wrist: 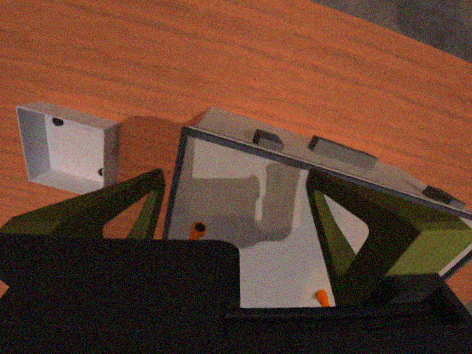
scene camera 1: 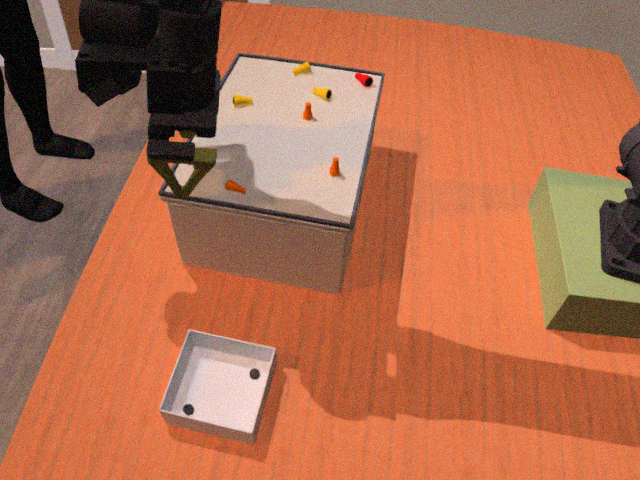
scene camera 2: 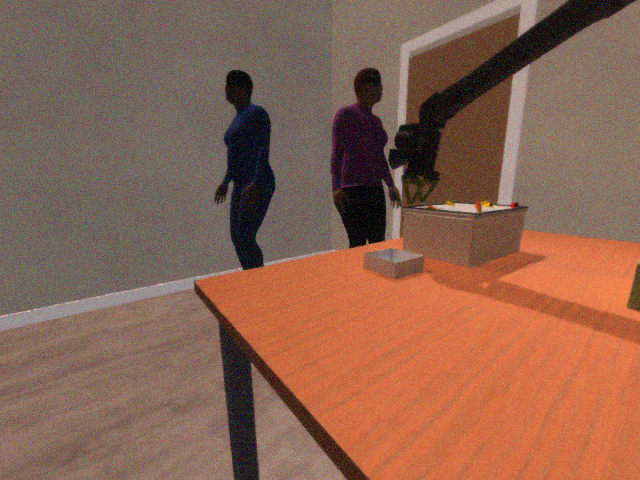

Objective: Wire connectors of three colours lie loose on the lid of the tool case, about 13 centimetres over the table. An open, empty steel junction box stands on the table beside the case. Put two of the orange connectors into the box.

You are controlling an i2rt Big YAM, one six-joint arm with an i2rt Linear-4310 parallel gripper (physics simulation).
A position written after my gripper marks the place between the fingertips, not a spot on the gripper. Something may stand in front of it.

In view: my gripper (scene camera 1: 184,165), a steel junction box (scene camera 1: 219,386) and a tool case (scene camera 1: 294,225).
My gripper also shows in the wrist view (wrist: 235,176) and in scene camera 2 (scene camera 2: 416,203). The steel junction box also shows in the wrist view (wrist: 63,148). The tool case also shows in the wrist view (wrist: 245,179) and in scene camera 2 (scene camera 2: 459,235).
